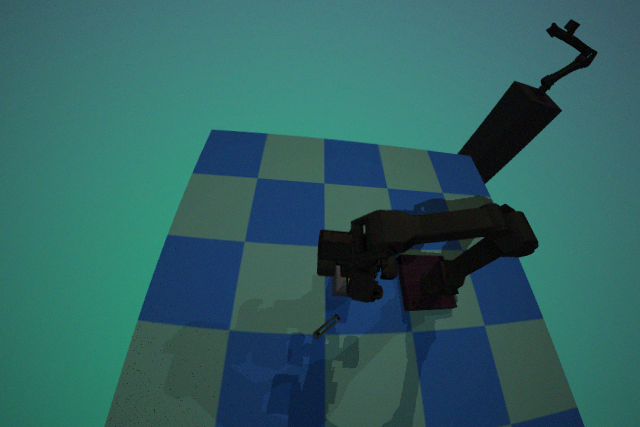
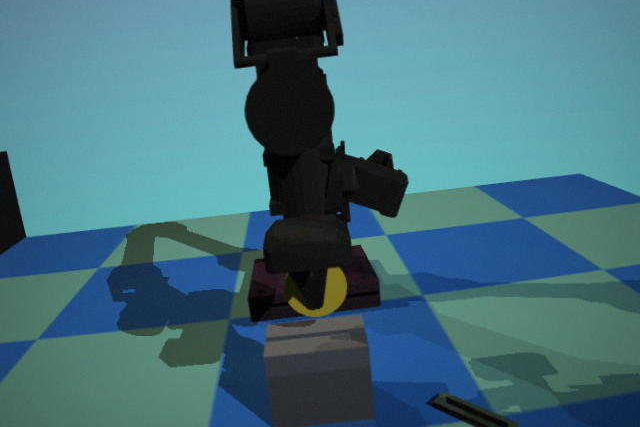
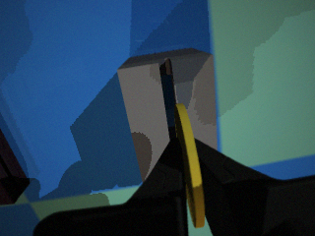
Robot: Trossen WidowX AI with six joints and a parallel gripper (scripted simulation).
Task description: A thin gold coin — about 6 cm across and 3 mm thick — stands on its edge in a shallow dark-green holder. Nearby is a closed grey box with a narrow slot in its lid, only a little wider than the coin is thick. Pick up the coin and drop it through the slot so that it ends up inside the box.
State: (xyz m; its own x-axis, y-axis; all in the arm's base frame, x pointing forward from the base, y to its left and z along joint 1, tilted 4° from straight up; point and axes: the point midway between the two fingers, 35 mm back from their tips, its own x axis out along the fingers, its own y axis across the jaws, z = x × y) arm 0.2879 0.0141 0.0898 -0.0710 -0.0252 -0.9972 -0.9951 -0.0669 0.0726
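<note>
Right now the gold coin is 2 cm above my gripper tip.
</note>
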